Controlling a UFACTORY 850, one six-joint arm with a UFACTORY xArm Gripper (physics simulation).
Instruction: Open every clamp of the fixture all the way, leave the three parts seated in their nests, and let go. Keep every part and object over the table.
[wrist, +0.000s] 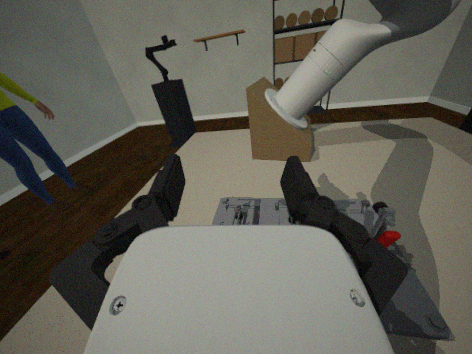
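Observation:
My gripper (233, 168) is open, its two black fingers wide apart with nothing between them. The grey fixture plate (422, 306) lies on the table below and beyond the gripper, and the gripper body and right finger hide much of it. A clamp with a red handle grip (388, 238) and a black tip shows at the right, partly behind the right finger. Small metal fittings (240, 214) show on the plate between the fingers. The three parts and their nests cannot be made out from here, and how far each clamp is open cannot be told.
A tan block-shaped box (277, 127) stands at the table's far side. The white arm link (320, 70) hangs above it. A dark pedestal (174, 110) with a small black arm, a shelf rack and a person in blue trousers (30, 140) are beyond the table (210, 165).

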